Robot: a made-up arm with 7 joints. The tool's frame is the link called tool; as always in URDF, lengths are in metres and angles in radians. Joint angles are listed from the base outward.
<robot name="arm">
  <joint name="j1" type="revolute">
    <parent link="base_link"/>
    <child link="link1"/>
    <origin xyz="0 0 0.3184"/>
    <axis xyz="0 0 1"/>
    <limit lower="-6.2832" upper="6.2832"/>
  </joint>
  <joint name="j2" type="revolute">
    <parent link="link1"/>
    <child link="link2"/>
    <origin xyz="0 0 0"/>
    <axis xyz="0 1 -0.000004"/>
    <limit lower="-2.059" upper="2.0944"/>
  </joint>
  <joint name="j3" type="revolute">
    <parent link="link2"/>
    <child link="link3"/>
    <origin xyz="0 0 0.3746"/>
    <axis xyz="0 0 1"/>
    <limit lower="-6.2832" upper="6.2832"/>
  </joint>
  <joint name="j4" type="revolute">
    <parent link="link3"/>
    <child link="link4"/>
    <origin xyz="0.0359 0 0"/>
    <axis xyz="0 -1 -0.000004"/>
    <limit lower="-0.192" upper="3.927"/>
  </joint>
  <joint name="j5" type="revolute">
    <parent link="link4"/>
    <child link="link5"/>
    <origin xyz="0.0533 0 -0.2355"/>
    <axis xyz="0 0.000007 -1"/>
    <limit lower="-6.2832" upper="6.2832"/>
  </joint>
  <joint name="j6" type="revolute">
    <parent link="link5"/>
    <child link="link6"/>
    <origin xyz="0 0 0"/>
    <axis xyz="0 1 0.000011"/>
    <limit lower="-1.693" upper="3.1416"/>
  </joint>
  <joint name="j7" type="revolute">
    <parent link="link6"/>
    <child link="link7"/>
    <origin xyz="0.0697 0 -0.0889"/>
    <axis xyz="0 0.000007 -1"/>
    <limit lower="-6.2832" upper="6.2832"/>
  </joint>
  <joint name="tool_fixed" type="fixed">
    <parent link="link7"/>
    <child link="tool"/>
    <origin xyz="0 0 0" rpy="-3.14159 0 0"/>
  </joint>
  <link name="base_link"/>
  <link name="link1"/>
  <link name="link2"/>
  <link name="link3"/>
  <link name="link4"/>
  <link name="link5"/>
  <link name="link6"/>
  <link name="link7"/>
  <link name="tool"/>
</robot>
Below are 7 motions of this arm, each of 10 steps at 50 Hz.
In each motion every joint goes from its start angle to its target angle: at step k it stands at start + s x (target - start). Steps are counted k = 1, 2, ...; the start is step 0. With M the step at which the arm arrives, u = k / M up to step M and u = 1 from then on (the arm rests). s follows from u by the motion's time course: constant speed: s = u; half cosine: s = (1 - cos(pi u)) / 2; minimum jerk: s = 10 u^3 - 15 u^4 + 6 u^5.
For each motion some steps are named. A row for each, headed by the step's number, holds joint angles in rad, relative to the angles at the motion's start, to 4 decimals.
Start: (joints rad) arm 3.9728 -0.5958 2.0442 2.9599 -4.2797 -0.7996 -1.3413
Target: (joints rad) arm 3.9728 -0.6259 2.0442 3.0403 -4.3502 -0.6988 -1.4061
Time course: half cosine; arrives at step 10
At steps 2, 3, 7, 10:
2: 0.0000 -0.0029 0.0000 0.0077 -0.0067 0.0096 -0.0062
3: 0.0000 -0.0062 0.0000 0.0166 -0.0145 0.0208 -0.0134
7: 0.0000 -0.0239 0.0000 0.0638 -0.0560 0.0800 -0.0514
10: 0.0000 -0.0301 0.0000 0.0804 -0.0705 0.1008 -0.0648

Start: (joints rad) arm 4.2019 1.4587 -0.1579 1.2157 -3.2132 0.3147 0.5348
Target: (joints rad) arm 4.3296 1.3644 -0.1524 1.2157 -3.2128 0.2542 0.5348
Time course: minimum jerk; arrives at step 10
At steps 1, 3, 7, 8, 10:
1: 0.0011 -0.0008 0.0000 0.0000 0.0000 -0.0005 0.0000
3: 0.0208 -0.0154 0.0009 0.0000 0.0001 -0.0099 0.0000
7: 0.1069 -0.0789 0.0046 0.0000 0.0003 -0.0506 0.0000
8: 0.1203 -0.0888 0.0052 0.0000 0.0004 -0.0570 0.0000
10: 0.1277 -0.0943 0.0055 0.0000 0.0004 -0.0605 0.0000

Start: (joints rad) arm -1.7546 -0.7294 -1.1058 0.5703 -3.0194 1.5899 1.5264
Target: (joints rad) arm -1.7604 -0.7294 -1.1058 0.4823 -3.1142 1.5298 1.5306
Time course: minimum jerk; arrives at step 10
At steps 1, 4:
1: 0.0000 0.0000 0.0000 -0.0008 -0.0008 -0.0005 0.0000
4: -0.0018 0.0000 0.0000 -0.0279 -0.0301 -0.0191 0.0013

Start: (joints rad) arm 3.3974 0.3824 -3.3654 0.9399 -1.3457 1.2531 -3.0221
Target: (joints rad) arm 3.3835 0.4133 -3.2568 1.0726 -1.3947 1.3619 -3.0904
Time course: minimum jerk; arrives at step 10
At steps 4, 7, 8, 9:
4: -0.0044 0.0098 0.0345 0.0421 -0.0156 0.0345 -0.0217
7: -0.0116 0.0259 0.0909 0.1111 -0.0410 0.0911 -0.0572
8: -0.0131 0.0291 0.1023 0.1250 -0.0462 0.1025 -0.0643
9: -0.0138 0.0306 0.1077 0.1316 -0.0486 0.1079 -0.0677

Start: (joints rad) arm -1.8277 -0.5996 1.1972 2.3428 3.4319 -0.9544 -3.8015
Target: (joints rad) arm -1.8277 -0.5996 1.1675 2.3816 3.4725 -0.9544 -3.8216
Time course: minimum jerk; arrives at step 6
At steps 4, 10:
4: 0.0000 0.0000 -0.0235 0.0307 0.0321 0.0000 -0.0159
10: 0.0000 0.0000 -0.0297 0.0388 0.0406 0.0000 -0.0201

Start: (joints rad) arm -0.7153 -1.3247 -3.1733 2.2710 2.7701 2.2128 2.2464
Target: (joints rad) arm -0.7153 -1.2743 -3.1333 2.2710 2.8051 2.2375 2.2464
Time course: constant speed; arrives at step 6
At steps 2, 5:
2: 0.0000 0.0168 0.0133 0.0000 0.0117 0.0082 0.0000
5: 0.0000 0.0420 0.0333 0.0000 0.0292 0.0206 0.0000

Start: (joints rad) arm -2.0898 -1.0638 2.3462 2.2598 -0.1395 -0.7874 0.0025
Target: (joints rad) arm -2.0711 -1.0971 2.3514 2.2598 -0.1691 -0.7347 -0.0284
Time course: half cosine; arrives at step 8
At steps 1, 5, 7, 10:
1: 0.0007 -0.0013 0.0002 0.0000 -0.0011 0.0020 -0.0012
5: 0.0129 -0.0230 0.0036 0.0000 -0.0205 0.0364 -0.0214
7: 0.0180 -0.0320 0.0050 0.0000 -0.0285 0.0507 -0.0297
10: 0.0187 -0.0333 0.0052 0.0000 -0.0296 0.0527 -0.0309

